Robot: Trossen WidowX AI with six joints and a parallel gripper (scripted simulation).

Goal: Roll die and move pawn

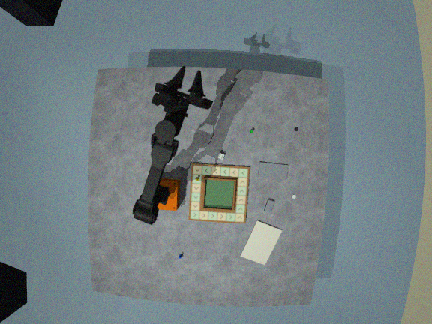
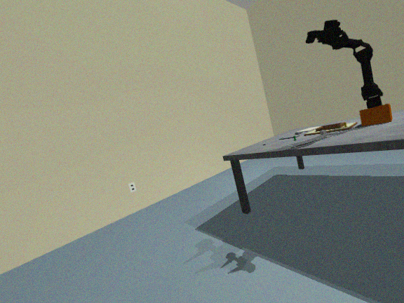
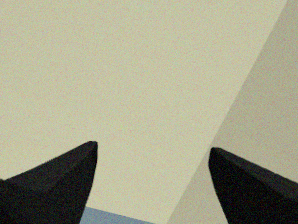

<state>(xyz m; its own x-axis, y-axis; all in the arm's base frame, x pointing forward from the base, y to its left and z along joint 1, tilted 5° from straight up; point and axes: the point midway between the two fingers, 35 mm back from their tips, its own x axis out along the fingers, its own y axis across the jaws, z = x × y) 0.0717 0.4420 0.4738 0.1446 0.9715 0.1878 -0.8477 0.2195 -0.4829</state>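
The white die is 14 cm ahead of my gripper tip, 23 cm to the right of it and 59 cm below it. Round my gripper tip: dark dot 50 cm ahead, 2 cm to the right, 60 cm below; green tray 16 cm ahead, 41 cm to the right, 60 cm below; green piece 27 cm ahead, 8 cm to the right, 59 cm below.
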